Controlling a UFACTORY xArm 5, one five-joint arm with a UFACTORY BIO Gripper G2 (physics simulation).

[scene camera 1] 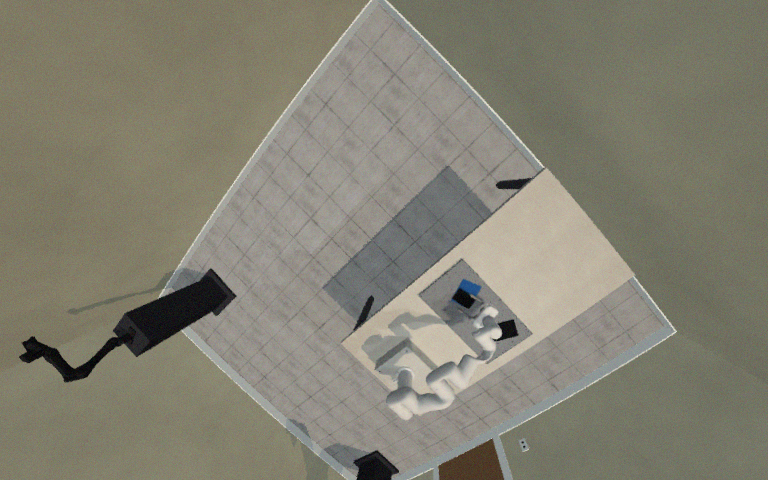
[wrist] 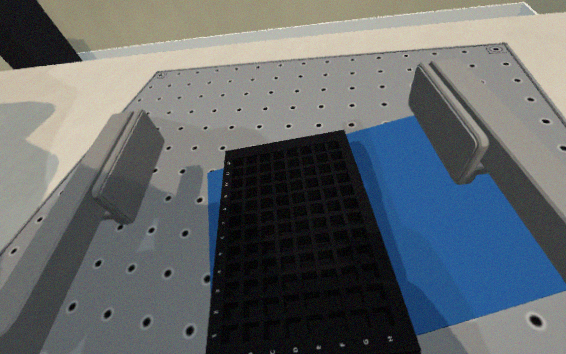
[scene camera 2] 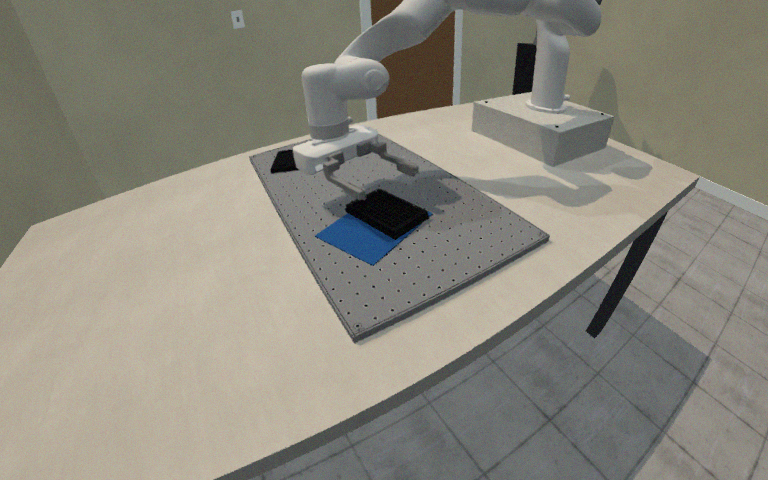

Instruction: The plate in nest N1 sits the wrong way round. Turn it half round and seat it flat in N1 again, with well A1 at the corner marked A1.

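The black well plate (scene camera 1: 463,298) (scene camera 2: 386,212) (wrist: 295,210) lies on the blue pad (scene camera 1: 470,285) (scene camera 2: 362,243) (wrist: 450,225), over one side of it. In the wrist view its lettered edge is near, with H at the right, and its numbers run up the left side; its near left corner is cut off. My gripper (scene camera 2: 386,182) (wrist: 289,146) is open and empty; its fingers stand wide apart, with the plate between and below them in the wrist view. A flat black piece (scene camera 1: 506,330) (scene camera 2: 282,161), apparently nest N1, is partly hidden by the arm; its A1 mark cannot be read.
The grey perforated board (scene camera 1: 461,268) (scene camera 2: 453,271) (wrist: 260,107) lies on the pale table (scene camera 1: 543,237) (scene camera 2: 169,316). The arm's base stands on a grey block (scene camera 2: 515,133) at the back right in scene camera 2. A black table leg (scene camera 2: 625,277) is below the table edge.
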